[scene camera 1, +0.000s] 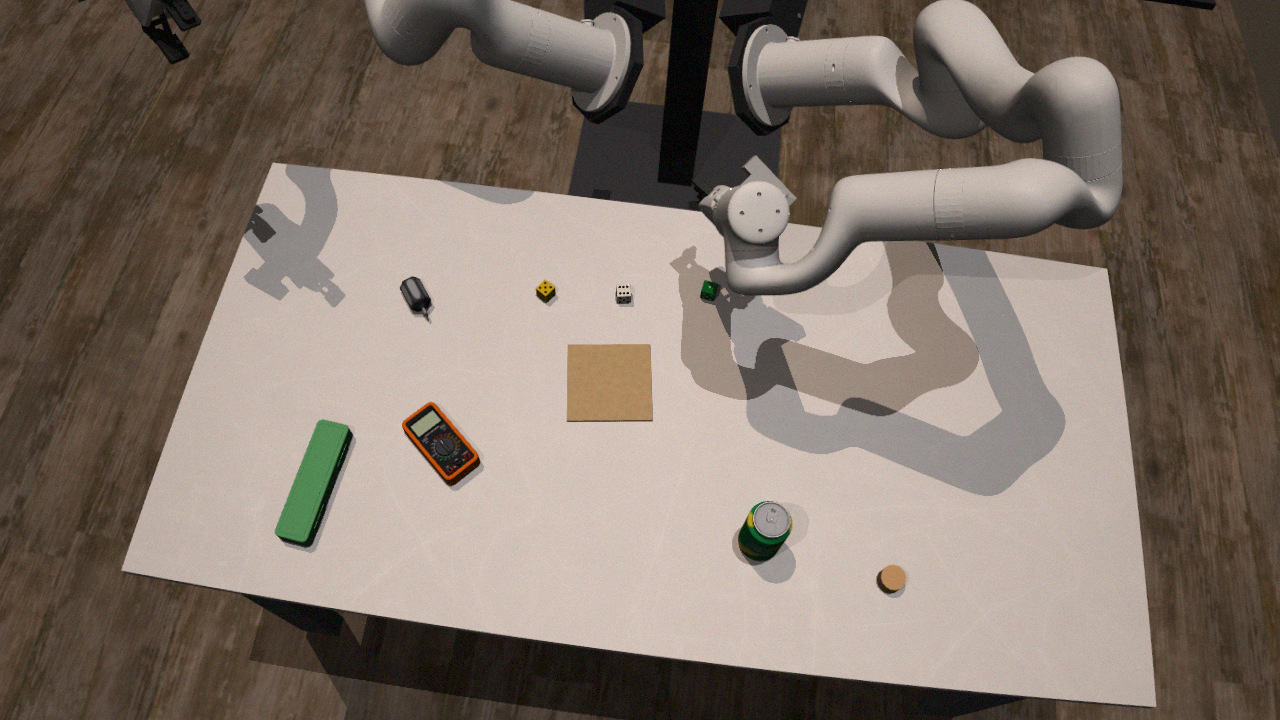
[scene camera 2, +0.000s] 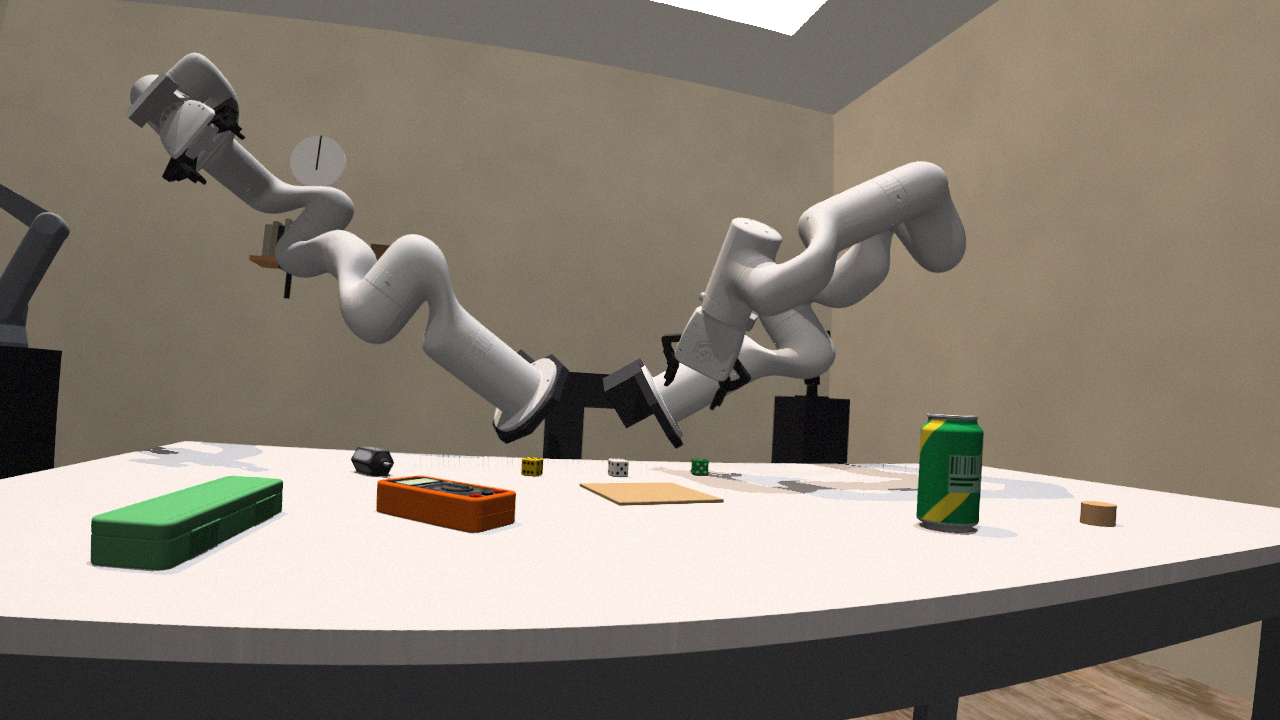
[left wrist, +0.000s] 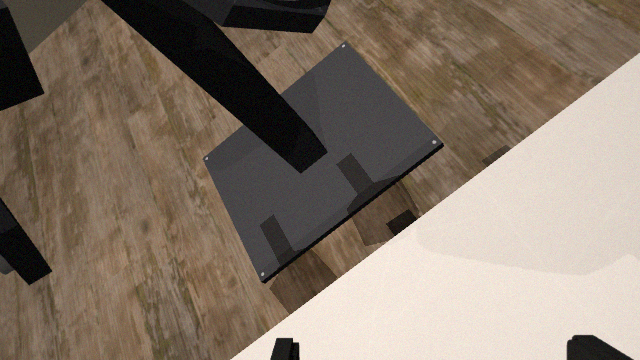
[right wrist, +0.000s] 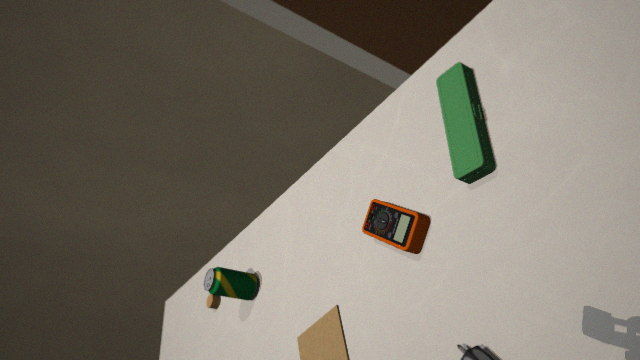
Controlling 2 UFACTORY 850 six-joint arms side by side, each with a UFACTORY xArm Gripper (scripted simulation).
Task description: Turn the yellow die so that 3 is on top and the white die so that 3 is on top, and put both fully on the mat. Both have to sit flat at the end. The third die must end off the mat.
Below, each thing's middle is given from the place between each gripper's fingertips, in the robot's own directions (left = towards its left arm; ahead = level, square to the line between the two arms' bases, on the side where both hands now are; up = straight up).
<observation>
My left gripper (scene camera 2: 690, 395) is now 250 mm short of the tan mat (scene camera 1: 605, 382), 170 mm to the left of it and 140 mm above it. Also, from my left hand: wooden disc (scene camera 2: 1094, 513) 560 mm ahead, 280 mm to the left, 130 mm below.
I see the tan mat 280 mm ahead of my right hand (scene camera 2: 217, 155), 640 mm to the left of it and 460 mm below it. Round my right hand: wooden disc (580 mm ahead, 1100 mm to the left, 450 mm below).
</observation>
